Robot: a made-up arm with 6 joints. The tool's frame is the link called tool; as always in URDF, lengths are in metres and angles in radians. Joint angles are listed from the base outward.
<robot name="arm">
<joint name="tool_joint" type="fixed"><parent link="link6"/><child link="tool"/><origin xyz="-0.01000 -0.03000 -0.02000" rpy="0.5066 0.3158 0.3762"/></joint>
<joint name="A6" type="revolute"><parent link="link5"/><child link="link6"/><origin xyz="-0.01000 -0.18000 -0.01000"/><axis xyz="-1 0 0"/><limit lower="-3.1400" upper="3.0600"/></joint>
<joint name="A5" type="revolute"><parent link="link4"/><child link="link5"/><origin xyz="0.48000 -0.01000 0.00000"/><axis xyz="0 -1 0"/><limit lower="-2.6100" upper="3.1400"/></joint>
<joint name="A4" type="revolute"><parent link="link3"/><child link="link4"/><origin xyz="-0.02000 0.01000 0.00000"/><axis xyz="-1 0 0"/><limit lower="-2.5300" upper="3.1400"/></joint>
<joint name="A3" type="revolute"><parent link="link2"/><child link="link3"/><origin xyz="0.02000 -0.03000 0.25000"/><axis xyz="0 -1 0"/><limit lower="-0.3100" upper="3.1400"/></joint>
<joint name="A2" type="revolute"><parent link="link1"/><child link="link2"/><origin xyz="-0.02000 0.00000 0.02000"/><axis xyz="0 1 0"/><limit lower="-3.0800" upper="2.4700"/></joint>
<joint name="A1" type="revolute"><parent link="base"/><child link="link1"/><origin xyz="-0.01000 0.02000 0.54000"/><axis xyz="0 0 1"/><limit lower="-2.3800" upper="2.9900"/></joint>
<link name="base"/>
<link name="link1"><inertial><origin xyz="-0.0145 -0.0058 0.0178"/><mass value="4.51"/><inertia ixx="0.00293" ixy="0" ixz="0" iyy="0.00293" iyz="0" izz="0.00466"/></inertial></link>
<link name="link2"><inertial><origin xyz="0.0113 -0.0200 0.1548"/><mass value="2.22"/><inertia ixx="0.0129" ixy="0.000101" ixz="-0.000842" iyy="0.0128" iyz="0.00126" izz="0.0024"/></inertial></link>
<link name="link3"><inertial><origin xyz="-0.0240 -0.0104 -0.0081"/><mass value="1.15"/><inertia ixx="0.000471" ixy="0" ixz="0" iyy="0.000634" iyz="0" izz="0.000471"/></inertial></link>
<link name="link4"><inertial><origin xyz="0.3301 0.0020 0.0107"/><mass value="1.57"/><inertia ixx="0.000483" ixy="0.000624" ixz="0" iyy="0.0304" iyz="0" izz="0.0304"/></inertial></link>
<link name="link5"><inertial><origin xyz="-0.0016 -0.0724 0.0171"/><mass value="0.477"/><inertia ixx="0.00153" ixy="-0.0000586" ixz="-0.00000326" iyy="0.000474" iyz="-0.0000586" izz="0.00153"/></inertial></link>
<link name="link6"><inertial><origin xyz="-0.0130 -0.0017 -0.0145"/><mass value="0.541"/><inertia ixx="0.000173" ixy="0" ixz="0" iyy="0.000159" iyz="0" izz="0.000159"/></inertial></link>
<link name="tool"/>
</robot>
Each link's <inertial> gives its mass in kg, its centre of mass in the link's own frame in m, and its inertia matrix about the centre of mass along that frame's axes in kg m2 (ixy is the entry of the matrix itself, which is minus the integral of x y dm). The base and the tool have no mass. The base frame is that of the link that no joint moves.
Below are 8 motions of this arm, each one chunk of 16 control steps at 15 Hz.
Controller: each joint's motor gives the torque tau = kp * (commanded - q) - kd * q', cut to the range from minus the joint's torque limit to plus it. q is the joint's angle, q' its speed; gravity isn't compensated. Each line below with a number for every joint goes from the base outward.
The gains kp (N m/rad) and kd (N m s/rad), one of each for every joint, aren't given. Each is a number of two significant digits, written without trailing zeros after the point. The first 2 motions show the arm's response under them.
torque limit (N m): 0.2 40 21 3.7 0.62 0.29
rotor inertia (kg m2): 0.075 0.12 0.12 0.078 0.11 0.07
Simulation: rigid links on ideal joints. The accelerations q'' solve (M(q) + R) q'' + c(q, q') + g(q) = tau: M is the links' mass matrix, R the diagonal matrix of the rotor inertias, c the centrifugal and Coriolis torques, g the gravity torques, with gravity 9.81 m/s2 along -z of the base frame. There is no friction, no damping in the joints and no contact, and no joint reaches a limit. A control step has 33 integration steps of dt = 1/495 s. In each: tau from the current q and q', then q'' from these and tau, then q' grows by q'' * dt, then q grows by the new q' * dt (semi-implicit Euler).
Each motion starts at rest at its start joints. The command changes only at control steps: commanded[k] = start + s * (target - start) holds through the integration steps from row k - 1 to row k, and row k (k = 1, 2, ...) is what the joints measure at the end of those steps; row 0 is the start. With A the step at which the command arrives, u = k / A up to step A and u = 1 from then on. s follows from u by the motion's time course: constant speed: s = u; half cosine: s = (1 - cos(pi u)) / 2; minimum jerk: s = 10 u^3 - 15 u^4 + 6 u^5; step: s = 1 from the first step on.
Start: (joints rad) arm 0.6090 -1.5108 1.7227 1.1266 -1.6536 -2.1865
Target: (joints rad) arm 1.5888 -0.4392 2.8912 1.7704 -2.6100 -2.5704
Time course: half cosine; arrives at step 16
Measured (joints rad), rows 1 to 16:
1: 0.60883 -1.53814 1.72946 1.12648 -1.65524 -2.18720
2: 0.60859 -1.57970 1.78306 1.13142 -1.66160 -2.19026
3: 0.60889 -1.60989 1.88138 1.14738 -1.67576 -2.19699
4: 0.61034 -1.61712 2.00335 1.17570 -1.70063 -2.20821
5: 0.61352 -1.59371 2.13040 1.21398 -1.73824 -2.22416
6: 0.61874 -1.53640 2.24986 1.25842 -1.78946 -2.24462
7: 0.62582 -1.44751 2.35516 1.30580 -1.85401 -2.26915
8: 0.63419 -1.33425 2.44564 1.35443 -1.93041 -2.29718
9: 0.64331 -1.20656 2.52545 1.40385 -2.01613 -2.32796
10: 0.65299 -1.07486 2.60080 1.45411 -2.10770 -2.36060
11: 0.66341 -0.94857 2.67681 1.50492 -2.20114 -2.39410
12: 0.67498 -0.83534 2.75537 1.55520 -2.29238 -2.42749
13: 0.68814 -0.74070 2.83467 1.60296 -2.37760 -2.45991
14: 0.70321 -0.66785 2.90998 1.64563 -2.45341 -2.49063
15: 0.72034 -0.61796 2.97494 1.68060 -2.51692 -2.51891
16: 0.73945 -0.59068 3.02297 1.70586 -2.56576 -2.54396
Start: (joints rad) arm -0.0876 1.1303 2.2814 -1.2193 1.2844 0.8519
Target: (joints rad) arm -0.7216 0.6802 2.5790 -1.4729 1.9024 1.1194
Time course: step
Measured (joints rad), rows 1 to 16:
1: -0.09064 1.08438 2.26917 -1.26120 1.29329 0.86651
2: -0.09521 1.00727 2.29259 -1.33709 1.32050 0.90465
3: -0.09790 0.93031 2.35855 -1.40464 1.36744 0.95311
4: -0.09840 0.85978 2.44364 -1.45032 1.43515 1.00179
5: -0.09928 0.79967 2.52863 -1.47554 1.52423 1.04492
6: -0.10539 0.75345 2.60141 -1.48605 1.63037 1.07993
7: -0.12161 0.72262 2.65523 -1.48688 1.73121 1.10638
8: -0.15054 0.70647 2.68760 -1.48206 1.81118 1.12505
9: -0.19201 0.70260 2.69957 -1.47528 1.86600 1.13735
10: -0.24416 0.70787 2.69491 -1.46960 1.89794 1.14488
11: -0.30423 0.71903 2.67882 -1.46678 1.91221 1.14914
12: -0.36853 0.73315 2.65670 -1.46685 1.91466 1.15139
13: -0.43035 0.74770 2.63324 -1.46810 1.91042 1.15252
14: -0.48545 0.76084 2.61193 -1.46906 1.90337 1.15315
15: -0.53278 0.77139 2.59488 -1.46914 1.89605 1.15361
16: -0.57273 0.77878 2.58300 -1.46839 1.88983 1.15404
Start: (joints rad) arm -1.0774 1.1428 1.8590 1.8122 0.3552 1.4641
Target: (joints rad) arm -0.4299 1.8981 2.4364 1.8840 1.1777 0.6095
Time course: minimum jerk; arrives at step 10
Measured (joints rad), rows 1 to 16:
1: -1.07753 1.17406 1.86736 1.81252 0.35551 1.46427
2: -1.07738 1.23618 1.86255 1.81606 0.36019 1.46254
3: -1.07658 1.32352 1.85734 1.82493 0.37817 1.45323
4: -1.07501 1.43965 1.87322 1.83942 0.41551 1.43058
5: -1.07255 1.58047 1.91559 1.85879 0.47579 1.39136
6: -1.06902 1.73341 1.97556 1.88182 0.55958 1.33473
7: -1.06437 1.88087 2.03795 1.90716 0.66660 1.26047
8: -1.05865 2.00465 2.08867 1.93316 0.79333 1.16836
9: -1.05211 2.09104 2.11984 1.95780 0.92149 1.06188
10: -1.04491 2.13633 2.13352 1.97896 1.03165 0.95302
11: -1.03695 2.14972 2.14208 1.99474 1.11641 0.85196
12: -1.02798 2.14437 2.15593 2.00388 1.17593 0.76466
13: -1.01781 2.13021 2.17698 2.00617 1.21044 0.69280
14: -1.00638 2.11361 2.20178 2.00257 1.22253 0.63655
15: -0.99368 2.09856 2.22569 1.99488 1.22027 0.59619
16: -0.97980 2.08733 2.24495 1.98524 1.21080 0.57081

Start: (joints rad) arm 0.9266 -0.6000 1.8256 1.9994 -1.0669 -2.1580
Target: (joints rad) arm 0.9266 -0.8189 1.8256 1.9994 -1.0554 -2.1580
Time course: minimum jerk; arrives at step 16
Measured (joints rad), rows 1 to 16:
1: 0.92651 -0.61644 1.83638 1.99840 -1.06553 -2.15711
2: 0.92591 -0.65206 1.87073 1.99129 -1.06288 -2.15537
3: 0.92489 -0.69716 1.91930 1.97588 -1.06027 -2.15377
4: 0.92376 -0.74569 1.97030 1.95406 -1.05836 -2.15286
5: 0.92281 -0.79286 2.01496 1.92986 -1.05722 -2.15287
6: 0.92220 -0.83539 2.04808 1.90753 -1.05667 -2.15373
7: 0.92202 -0.87170 2.06772 1.89020 -1.05642 -2.15524
8: 0.92230 -0.90172 2.07475 1.87926 -1.05626 -2.15713
9: 0.92296 -0.92632 2.07201 1.87454 -1.05606 -2.15914
10: 0.92388 -0.94678 2.06341 1.87474 -1.05575 -2.16109
11: 0.92493 -0.96423 2.05281 1.87809 -1.05533 -2.16281
12: 0.92598 -0.97940 2.04332 1.88278 -1.05483 -2.16424
13: 0.92692 -0.99253 2.03684 1.88734 -1.05429 -2.16536
14: 0.92769 -1.00346 2.03399 1.89078 -1.05378 -2.16621
15: 0.92825 -1.01185 2.03428 1.89267 -1.05337 -2.16683
16: 0.92862 -1.01758 2.03640 1.89312 -1.05307 -2.16729

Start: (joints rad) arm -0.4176 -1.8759 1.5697 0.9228 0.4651 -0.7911
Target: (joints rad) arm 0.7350 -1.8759 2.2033 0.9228 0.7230 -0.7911
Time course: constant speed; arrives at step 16
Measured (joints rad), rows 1 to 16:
1: -0.41850 -1.90204 1.58050 0.92085 0.46755 -0.79083
2: -0.42062 -1.94917 1.63451 0.92325 0.47414 -0.78982
3: -0.42338 -2.00029 1.72003 0.93631 0.48429 -0.78786
4: -0.42593 -2.04738 1.81299 0.95909 0.49707 -0.78500
5: -0.42693 -2.08307 1.89630 0.98590 0.51156 -0.78154
6: -0.42486 -2.10264 1.96083 1.00989 0.52711 -0.77789
7: -0.41895 -2.10563 2.00410 1.02592 0.54337 -0.77446
8: -0.40953 -2.09538 2.02903 1.03192 0.56025 -0.77161
9: -0.39777 -2.07727 2.04226 1.02856 0.57769 -0.76954
10: -0.38487 -2.05685 2.05168 1.01831 0.59557 -0.76832
11: -0.37161 -2.03868 2.06406 1.00438 0.61367 -0.76788
12: -0.35821 -2.02564 2.08358 0.98996 0.63172 -0.76803
13: -0.34453 -2.01876 2.11158 0.97761 0.64953 -0.76856
14: -0.33012 -2.01745 2.14707 0.96889 0.66699 -0.76920
15: -0.31441 -2.01996 2.18763 0.96424 0.68410 -0.76976
16: -0.29671 -2.02406 2.23036 0.96308 0.70091 -0.77013

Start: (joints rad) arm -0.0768 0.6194 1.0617 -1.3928 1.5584 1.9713
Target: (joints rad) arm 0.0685 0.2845 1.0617 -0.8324 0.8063 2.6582
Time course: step
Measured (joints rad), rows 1 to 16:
1: -0.06691 0.56373 0.98079 -1.32974 1.54601 1.97934
2: -0.04905 0.50329 0.89912 -1.21245 1.50737 2.00494
3: -0.03230 0.46986 0.86294 -1.10162 1.44217 2.04858
4: -0.01907 0.45315 0.85523 -1.01992 1.35123 2.10984
5: -0.00881 0.44364 0.85939 -0.96939 1.23537 2.18823
6: -0.00041 0.43716 0.86635 -0.94347 1.10341 2.27868
7: 0.00682 0.43258 0.87226 -0.93364 0.98337 2.36866
8: 0.01334 0.42981 0.87594 -0.93280 0.88909 2.44951
9: 0.01948 0.42878 0.87726 -0.93618 0.82195 2.51681
10: 0.02539 0.42921 0.87662 -0.94100 0.78231 2.56918
11: 0.03116 0.43066 0.87461 -0.94584 0.76775 2.60726
12: 0.03686 0.43266 0.87189 -0.95017 0.76938 2.63282
13: 0.04251 0.43478 0.86903 -0.95379 0.77905 2.64818
14: 0.04811 0.43668 0.86649 -0.95667 0.79112 2.65577
15: 0.05357 0.43814 0.86457 -0.95882 0.80226 2.65784
16: 0.05882 0.43906 0.86338 -0.96028 0.81090 2.65630

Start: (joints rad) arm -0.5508 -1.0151 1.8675 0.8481 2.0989 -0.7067
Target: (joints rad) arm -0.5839 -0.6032 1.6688 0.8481 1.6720 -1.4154
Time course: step
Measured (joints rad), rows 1 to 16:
1: -0.55103 -0.96470 1.91356 0.87052 2.08763 -0.71308
2: -0.55134 -0.89803 1.94010 0.91084 2.05390 -0.73280
3: -0.55275 -0.84537 1.92541 0.94306 1.99697 -0.76694
4: -0.55593 -0.80521 1.89203 0.95843 1.91780 -0.81654
5: -0.56043 -0.77482 1.85777 0.95879 1.83311 -0.88266
6: -0.56525 -0.75344 1.83133 0.95017 1.76004 -0.96596
7: -0.56949 -0.74079 1.81549 0.93869 1.70554 -1.05943
8: -0.57265 -0.73607 1.80990 0.92876 1.66999 -1.15101
9: -0.57468 -0.73779 1.81268 0.92270 1.65034 -1.23303
10: -0.57581 -0.74403 1.82130 0.92112 1.64229 -1.30155
11: -0.57643 -0.75273 1.83307 0.92342 1.64160 -1.35535
12: -0.57688 -0.76203 1.84559 0.92838 1.64484 -1.39503
13: -0.57740 -0.77048 1.85694 0.93456 1.64953 -1.42227
14: -0.57815 -0.77709 1.86584 0.94069 1.65416 -1.43927
15: -0.57919 -0.78143 1.87165 0.94584 1.65797 -1.44835
16: -0.58049 -0.78346 1.87435 0.94949 1.66071 -1.45170

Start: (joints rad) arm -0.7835 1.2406 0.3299 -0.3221 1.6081 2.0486
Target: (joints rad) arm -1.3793 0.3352 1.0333 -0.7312 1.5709 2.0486
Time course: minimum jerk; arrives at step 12
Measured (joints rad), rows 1 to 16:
1: -0.78161 1.27393 0.33616 -0.32028 1.60934 2.04758
2: -0.77661 1.32198 0.32095 -0.32929 1.61327 2.04417
3: -0.77238 1.34834 0.28893 -0.36429 1.61881 2.03885
4: -0.77474 1.33626 0.26679 -0.42834 1.62416 2.03262
5: -0.78766 1.27940 0.27754 -0.51361 1.62773 2.02637
6: -0.80912 1.18206 0.33213 -0.60677 1.62873 2.02052
7: -0.83265 1.05586 0.42684 -0.69407 1.62730 2.01501
8: -0.85254 0.91442 0.54644 -0.76466 1.62392 2.00978
9: -0.86640 0.77090 0.67184 -0.81250 1.61889 2.00529
10: -0.87457 0.63810 0.78700 -0.83646 1.61223 2.00258
11: -0.87904 0.52795 0.88126 -0.83916 1.60405 2.00270
12: -0.88320 0.44884 0.94821 -0.82625 1.59486 2.00621
13: -0.89100 0.40267 0.98479 -0.80626 1.58556 2.01274
14: -0.90509 0.38581 0.99255 -0.78835 1.57720 2.02116
15: -0.92542 0.39176 0.97692 -0.77914 1.57068 2.03004
16: -0.94990 0.41290 0.94543 -0.78153 1.56649 2.03805

